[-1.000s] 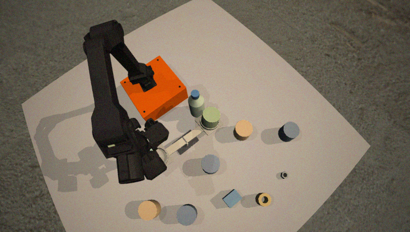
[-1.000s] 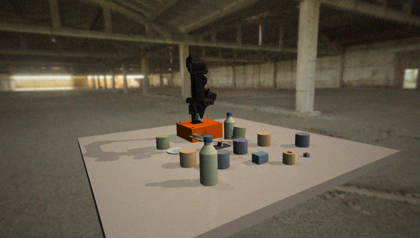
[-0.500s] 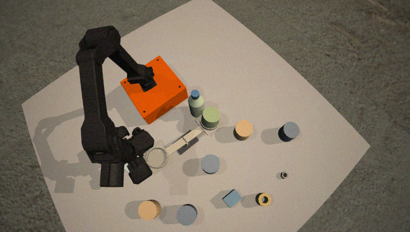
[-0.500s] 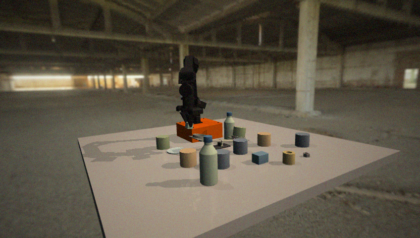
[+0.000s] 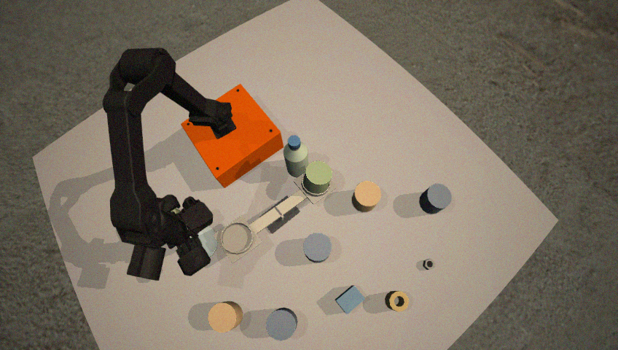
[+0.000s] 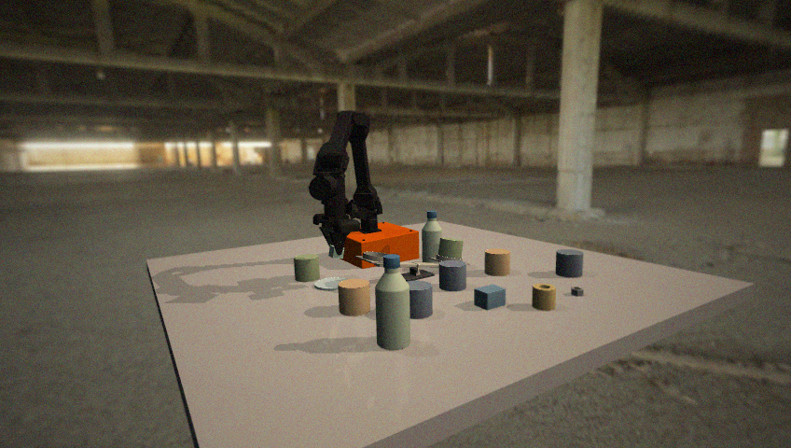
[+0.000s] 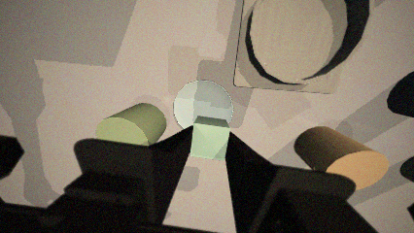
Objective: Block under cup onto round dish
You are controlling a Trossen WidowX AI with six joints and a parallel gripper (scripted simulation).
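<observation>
My gripper tip is 90 mm above the pale round dish, 10 mm to the left of it and 10 mm past it. Round my gripper tip: pale green block (10 mm above); then small nut (490 mm to the left, 370 mm ahead, 80 mm below).
</observation>
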